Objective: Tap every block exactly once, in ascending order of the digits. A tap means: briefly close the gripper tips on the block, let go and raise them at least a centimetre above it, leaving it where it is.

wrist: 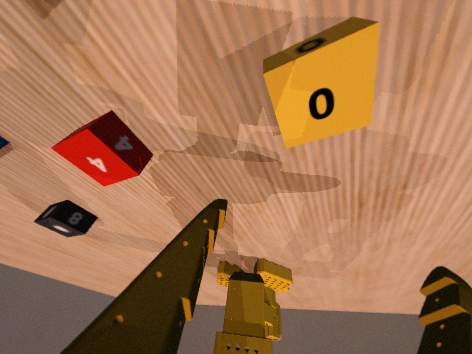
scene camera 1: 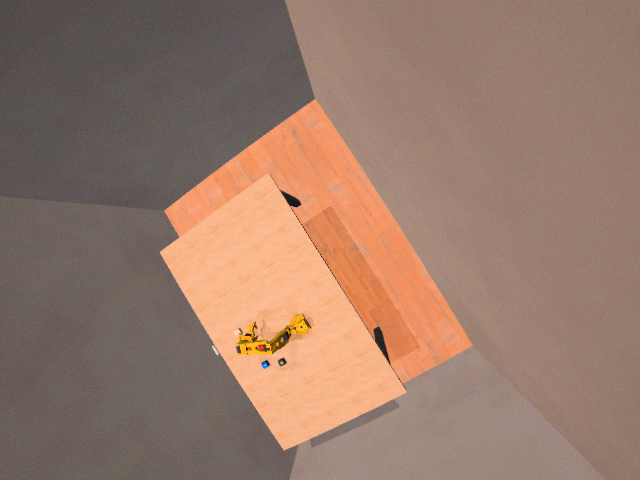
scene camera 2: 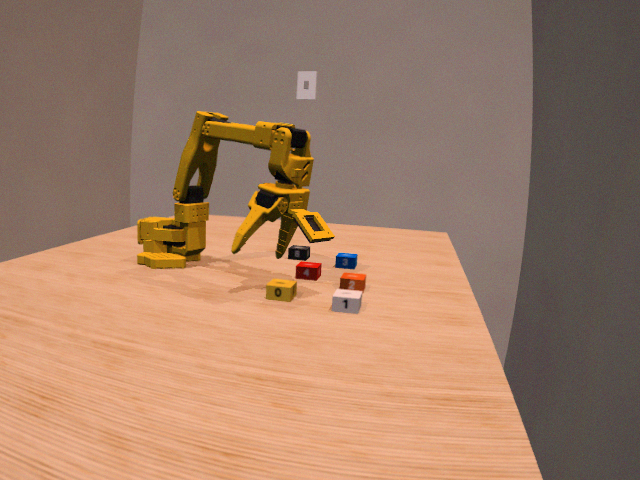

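Note:
My gripper (scene camera 2: 257, 254) (wrist: 330, 235) is open with a wide V gap, empty, and hangs above the table. Its tips are apart from the yellow block 0 (scene camera 2: 280, 290) (wrist: 325, 95), which lies beyond them in the wrist view. The red block 4 (scene camera 2: 308, 271) (wrist: 100, 155) and black block 8 (scene camera 1: 281, 361) (scene camera 2: 298, 252) (wrist: 66, 218) lie to the left in the wrist view. The blue block 3 (scene camera 1: 265, 364) (scene camera 2: 345, 260) shows partly at that view's left edge. The orange block 2 (scene camera 2: 352, 282) stands behind the white block 1 (scene camera 1: 237, 331) (scene camera 2: 346, 301) in scene camera 2.
The wooden table (scene camera 1: 248, 248) (scene camera 2: 206, 387) carries the arm and blocks. The arm's base (scene camera 1: 299, 324) (scene camera 2: 162, 248) stands left of the blocks in scene camera 2. The table's right edge runs beyond blocks 1, 2 and 3 there.

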